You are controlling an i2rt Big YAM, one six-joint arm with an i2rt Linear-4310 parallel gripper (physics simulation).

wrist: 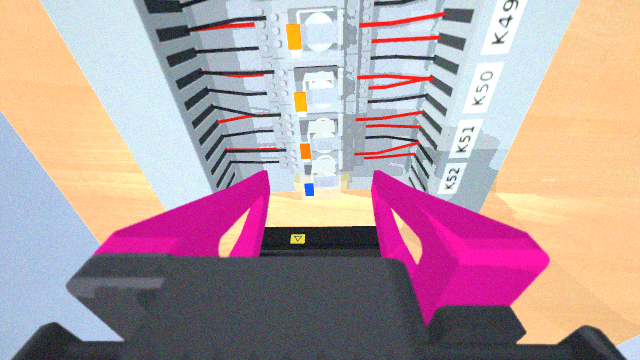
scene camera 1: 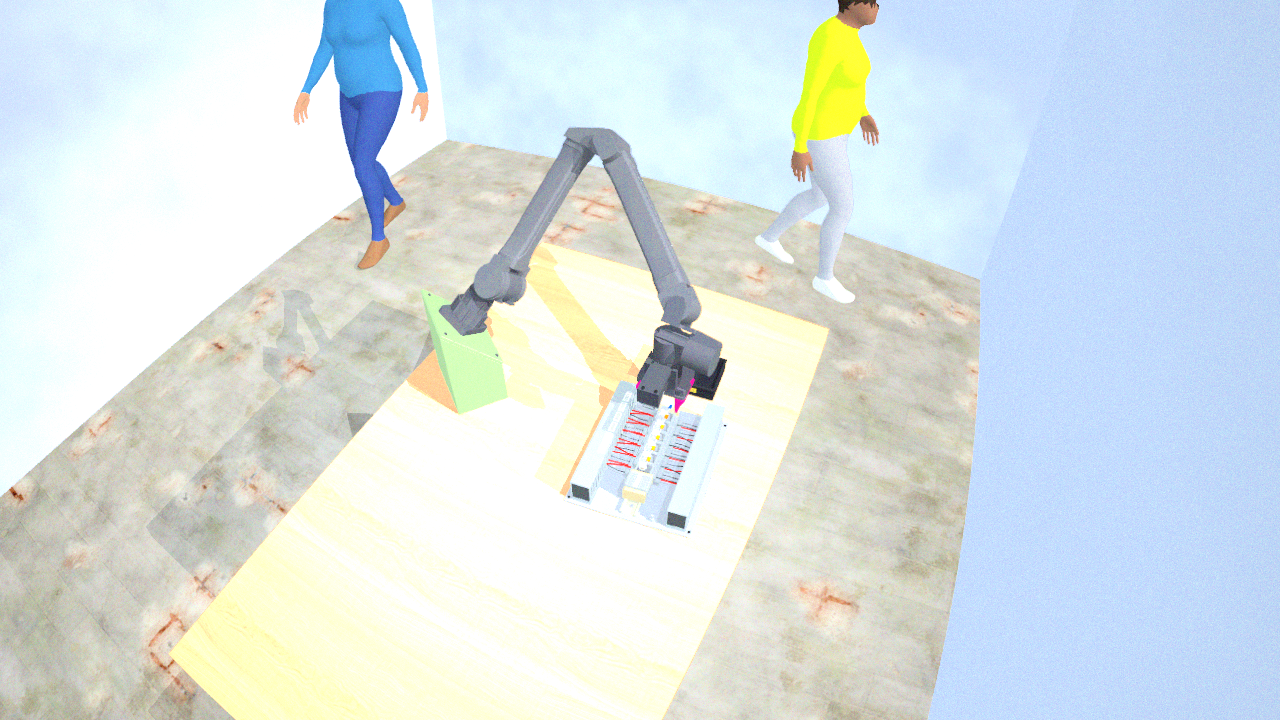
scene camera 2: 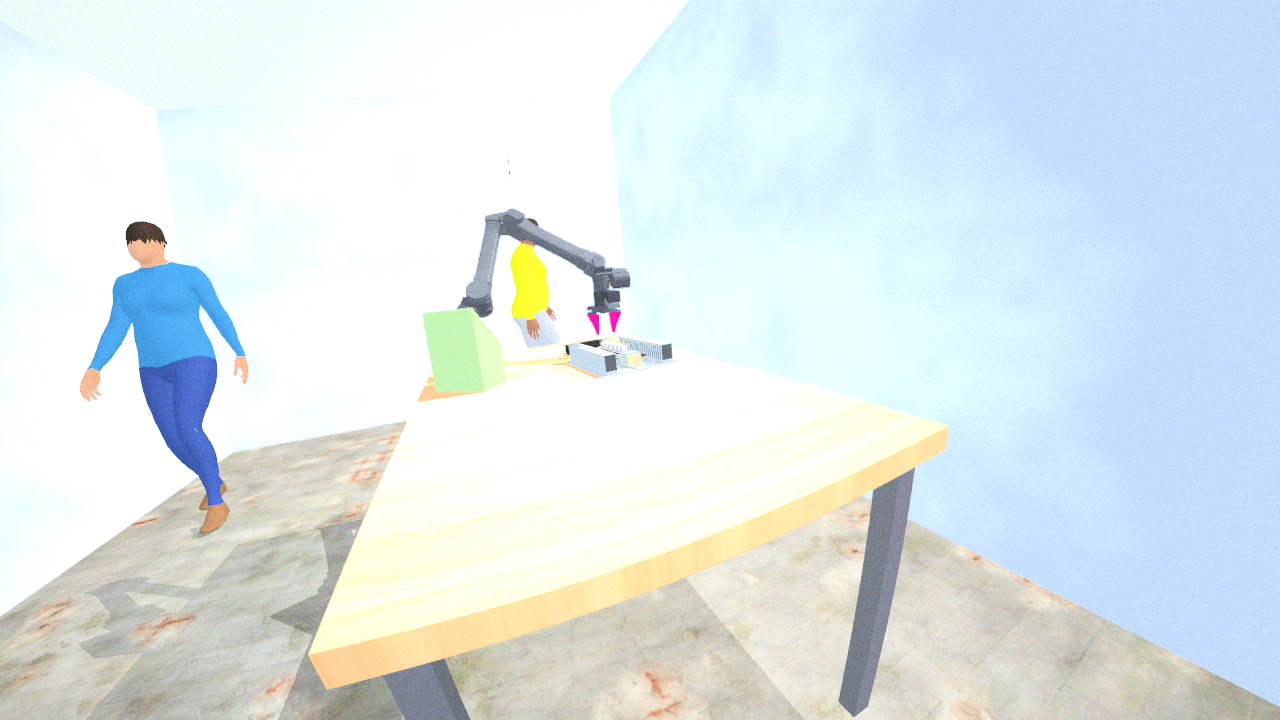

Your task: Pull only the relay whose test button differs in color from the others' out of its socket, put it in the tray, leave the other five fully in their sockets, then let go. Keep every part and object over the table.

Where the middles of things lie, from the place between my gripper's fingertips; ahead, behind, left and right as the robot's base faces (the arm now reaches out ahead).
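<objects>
The clear relay [wrist: 318, 182] is 10 mm behind my hand and 20 mm to the left of it, and the relay is also 40 mm below my hand.
</objects>
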